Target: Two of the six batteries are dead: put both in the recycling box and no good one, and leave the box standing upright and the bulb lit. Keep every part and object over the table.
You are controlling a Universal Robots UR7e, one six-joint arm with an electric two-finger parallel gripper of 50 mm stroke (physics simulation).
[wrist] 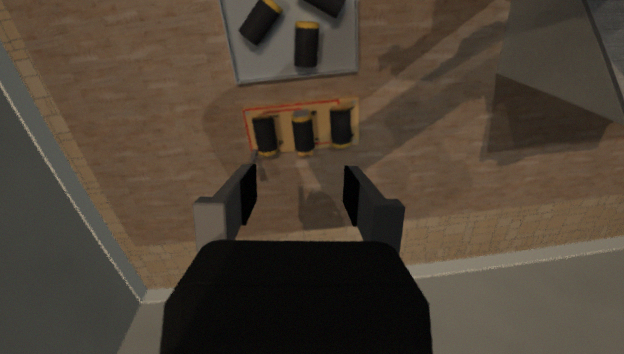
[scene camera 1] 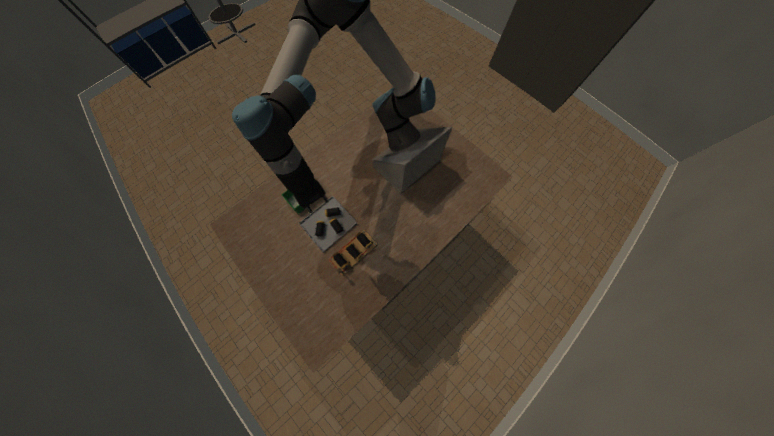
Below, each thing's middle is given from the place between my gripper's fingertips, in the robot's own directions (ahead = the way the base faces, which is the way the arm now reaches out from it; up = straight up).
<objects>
My hand is 10 mm short of the grey tray (scene camera 1: pixel 329 237), 70 mm to the left of it and 340 mm above it. Round my hand: tan battery holder (wrist: pixel 320 109) (10 mm behind, 100 mm to the left, 340 mm below).
</objects>
